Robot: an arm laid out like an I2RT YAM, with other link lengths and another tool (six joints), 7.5 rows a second.
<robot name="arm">
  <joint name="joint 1" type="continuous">
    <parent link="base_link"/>
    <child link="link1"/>
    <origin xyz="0 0 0.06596"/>
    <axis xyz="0 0 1"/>
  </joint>
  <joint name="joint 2" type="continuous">
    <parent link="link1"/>
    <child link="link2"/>
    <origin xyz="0.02 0.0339 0.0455" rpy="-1.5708 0 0"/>
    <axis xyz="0 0 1"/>
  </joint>
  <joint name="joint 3" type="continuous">
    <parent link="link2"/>
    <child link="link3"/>
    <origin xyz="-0.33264 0 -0.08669" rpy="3.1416 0 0"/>
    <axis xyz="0 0 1"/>
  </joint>
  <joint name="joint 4" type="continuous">
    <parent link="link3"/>
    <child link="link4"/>
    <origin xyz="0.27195 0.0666 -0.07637"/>
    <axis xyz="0 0 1"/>
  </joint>
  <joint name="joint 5" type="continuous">
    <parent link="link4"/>
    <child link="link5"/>
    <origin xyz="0.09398 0.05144 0.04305" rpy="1.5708 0 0"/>
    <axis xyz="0 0 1"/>
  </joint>
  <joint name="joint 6" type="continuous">
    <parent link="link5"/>
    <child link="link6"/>
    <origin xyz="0.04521 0 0.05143" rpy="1.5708 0 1.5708"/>
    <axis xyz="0 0 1"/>
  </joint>
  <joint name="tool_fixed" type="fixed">
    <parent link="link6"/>
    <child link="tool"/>
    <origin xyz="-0.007 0.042 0.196" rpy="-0.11 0 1.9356"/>
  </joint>
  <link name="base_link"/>
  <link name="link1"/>
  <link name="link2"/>
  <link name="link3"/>
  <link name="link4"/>
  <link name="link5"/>
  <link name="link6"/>
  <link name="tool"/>
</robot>
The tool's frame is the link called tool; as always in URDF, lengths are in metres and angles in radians. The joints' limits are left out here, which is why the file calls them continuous.
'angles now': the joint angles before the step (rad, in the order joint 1, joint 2, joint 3, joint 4, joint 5, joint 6). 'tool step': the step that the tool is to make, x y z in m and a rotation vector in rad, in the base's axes. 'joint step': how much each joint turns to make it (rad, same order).
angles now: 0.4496, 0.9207, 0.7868, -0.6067, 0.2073, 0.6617
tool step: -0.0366, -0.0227, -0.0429, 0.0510, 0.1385, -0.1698
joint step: 0.0001, -0.0378, -0.0667, -0.1195, 0.0395, 0.2015
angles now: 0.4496, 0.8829, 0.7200, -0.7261, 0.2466, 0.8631
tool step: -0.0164, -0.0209, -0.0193, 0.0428, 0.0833, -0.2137
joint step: 0.0000, 0.0112, -0.0093, -0.0986, 0.0641, 0.2259
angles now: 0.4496, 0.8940, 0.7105, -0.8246, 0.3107, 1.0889
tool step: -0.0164, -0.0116, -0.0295, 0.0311, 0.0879, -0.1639
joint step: 0.0001, 0.0394, -0.0405, -0.0445, 0.0207, 0.1851
